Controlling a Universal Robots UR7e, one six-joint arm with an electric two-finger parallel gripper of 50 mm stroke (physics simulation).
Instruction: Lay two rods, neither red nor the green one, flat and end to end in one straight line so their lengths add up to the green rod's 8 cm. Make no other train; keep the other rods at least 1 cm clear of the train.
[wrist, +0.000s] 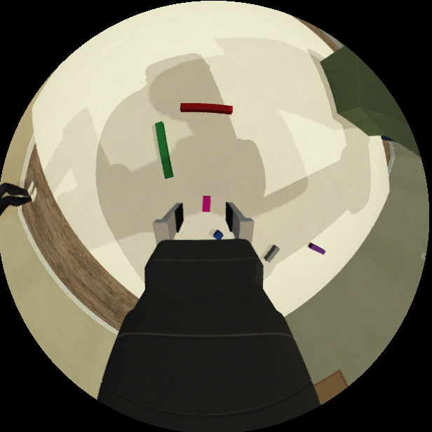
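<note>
My gripper (204, 211) is open and empty, above the table. The green rod (164, 150) lies flat, left of and beyond the fingers. The red rod (206, 108) lies flat farther out, crosswise. A short magenta rod (206, 203) lies just beyond the fingertips, between their lines. A small blue piece (218, 234) shows between the fingers, below them; its length is hard to tell. A grey rod (271, 253) lies slanted to the right of the right finger. A purple rod (317, 248) lies farther right. The rods I see lie apart from each other.
The pale table top (250, 65) carries broad shadows. Its brown wooden edge (65, 250) curves along the left. A large dark green shape (357, 87) stands at the upper right. A black hand-like shape (15, 194) shows at the far left edge.
</note>
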